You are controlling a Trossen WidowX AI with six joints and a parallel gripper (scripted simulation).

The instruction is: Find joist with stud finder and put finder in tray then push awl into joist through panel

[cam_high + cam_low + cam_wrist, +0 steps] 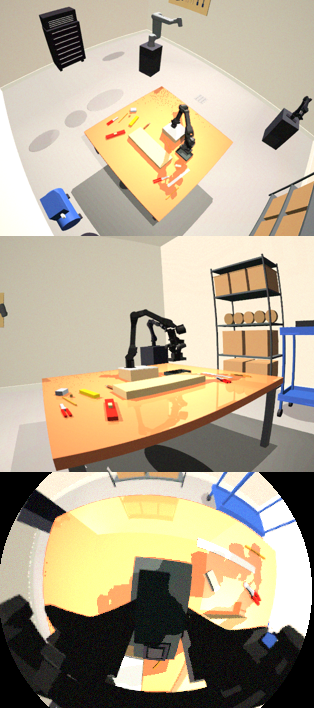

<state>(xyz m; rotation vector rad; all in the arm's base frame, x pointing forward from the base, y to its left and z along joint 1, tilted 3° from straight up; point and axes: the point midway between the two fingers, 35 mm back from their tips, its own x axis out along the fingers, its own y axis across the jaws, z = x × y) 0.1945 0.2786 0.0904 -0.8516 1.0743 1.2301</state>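
The dark tray lies 11 cm below my gripper tip and 1 cm to the right of it. From my gripper tip the other things lie so: awl: 56 cm to the right, 12 cm below, 5 cm behind; dark stud finder: 2 cm to the right, 2 cm above; white ruler: 27 cm ahead, 13 cm below, 10 cm to the left.
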